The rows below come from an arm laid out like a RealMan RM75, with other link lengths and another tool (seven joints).
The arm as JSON. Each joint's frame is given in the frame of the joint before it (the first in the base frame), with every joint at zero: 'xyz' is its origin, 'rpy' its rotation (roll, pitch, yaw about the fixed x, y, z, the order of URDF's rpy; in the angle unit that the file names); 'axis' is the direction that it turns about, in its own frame. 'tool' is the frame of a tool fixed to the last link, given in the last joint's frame.
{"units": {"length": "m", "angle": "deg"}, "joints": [
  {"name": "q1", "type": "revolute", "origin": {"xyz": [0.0, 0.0, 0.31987], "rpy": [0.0, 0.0, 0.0]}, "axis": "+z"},
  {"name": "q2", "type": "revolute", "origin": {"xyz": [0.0, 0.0, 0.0], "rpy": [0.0, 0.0, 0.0]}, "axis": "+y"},
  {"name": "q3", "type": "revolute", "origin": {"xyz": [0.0, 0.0, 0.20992], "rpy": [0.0, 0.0, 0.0]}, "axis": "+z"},
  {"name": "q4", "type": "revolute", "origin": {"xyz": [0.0, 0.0, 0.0], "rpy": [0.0, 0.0, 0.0]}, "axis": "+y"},
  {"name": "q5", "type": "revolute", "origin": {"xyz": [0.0, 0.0, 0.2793], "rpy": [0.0, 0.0, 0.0]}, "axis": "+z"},
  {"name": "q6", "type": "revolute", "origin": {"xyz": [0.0, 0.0, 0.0], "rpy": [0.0, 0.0, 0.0]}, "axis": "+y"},
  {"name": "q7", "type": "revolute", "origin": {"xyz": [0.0, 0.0, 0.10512], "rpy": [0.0, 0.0, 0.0]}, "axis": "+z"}
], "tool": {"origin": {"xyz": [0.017, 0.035, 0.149], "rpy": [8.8, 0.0, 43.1]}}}
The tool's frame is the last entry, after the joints.
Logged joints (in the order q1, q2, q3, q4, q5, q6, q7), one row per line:
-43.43, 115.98, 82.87, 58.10, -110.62, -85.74, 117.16
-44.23, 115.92, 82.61, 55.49, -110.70, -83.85, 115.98
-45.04, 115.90, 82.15, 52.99, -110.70, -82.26, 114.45
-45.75, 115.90, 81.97, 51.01, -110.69, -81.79, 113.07
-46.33, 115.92, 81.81, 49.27, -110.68, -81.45, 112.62
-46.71, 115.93, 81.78, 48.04, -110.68, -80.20, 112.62
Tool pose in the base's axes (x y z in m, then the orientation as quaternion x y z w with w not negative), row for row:
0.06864, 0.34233, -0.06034, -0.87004, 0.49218, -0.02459, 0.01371
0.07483, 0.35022, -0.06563, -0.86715, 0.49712, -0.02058, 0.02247
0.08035, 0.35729, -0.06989, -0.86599, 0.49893, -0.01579, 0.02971
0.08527, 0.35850, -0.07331, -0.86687, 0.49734, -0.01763, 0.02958
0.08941, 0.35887, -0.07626, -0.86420, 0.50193, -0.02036, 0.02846
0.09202, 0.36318, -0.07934, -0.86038, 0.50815, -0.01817, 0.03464
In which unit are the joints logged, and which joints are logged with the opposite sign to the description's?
The joints are logged in degrees. Opposite sign: q1, q3, q4.
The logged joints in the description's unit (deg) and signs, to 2 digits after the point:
43.43, 115.98, -82.87, -58.10, -110.62, -85.74, 117.16
44.23, 115.92, -82.61, -55.49, -110.70, -83.85, 115.98
45.04, 115.90, -82.15, -52.99, -110.70, -82.26, 114.45
45.75, 115.90, -81.97, -51.01, -110.69, -81.79, 113.07
46.33, 115.92, -81.81, -49.27, -110.68, -81.45, 112.62
46.71, 115.93, -81.78, -48.04, -110.68, -80.20, 112.62

